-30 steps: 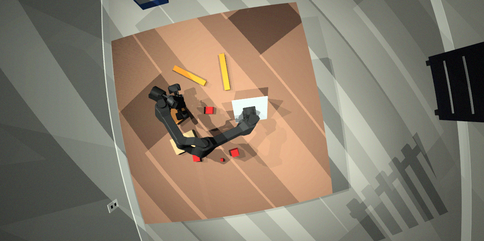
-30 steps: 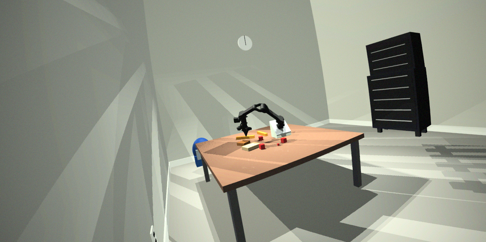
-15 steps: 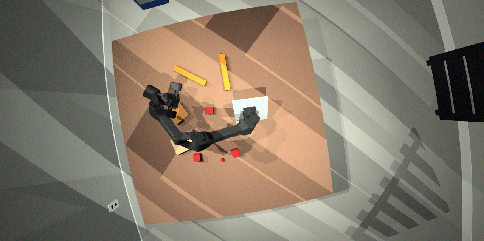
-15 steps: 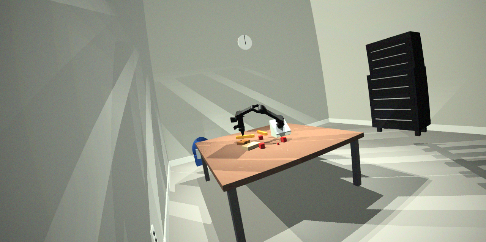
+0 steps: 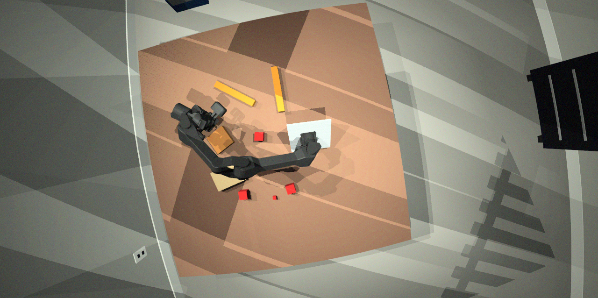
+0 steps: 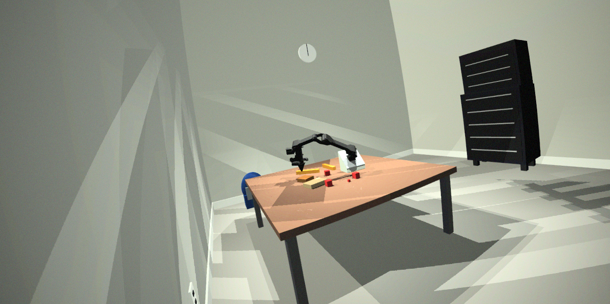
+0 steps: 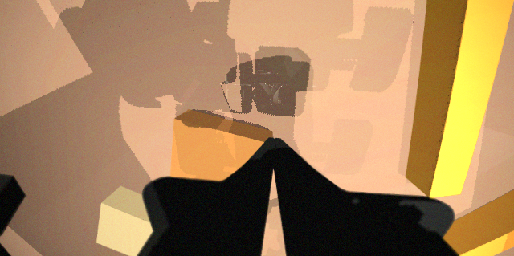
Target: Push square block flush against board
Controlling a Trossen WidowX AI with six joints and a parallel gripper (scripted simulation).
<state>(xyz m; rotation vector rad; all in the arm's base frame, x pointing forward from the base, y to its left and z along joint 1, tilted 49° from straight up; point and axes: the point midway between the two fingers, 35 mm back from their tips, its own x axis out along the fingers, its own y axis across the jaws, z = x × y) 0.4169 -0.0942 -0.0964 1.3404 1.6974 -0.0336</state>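
The orange square block lies 80 mm to the left of my gripper tip, 50 mm below it and 10 mm ahead of it. Also, from my gripper tip: board: 260 mm to the left, 50 mm below.
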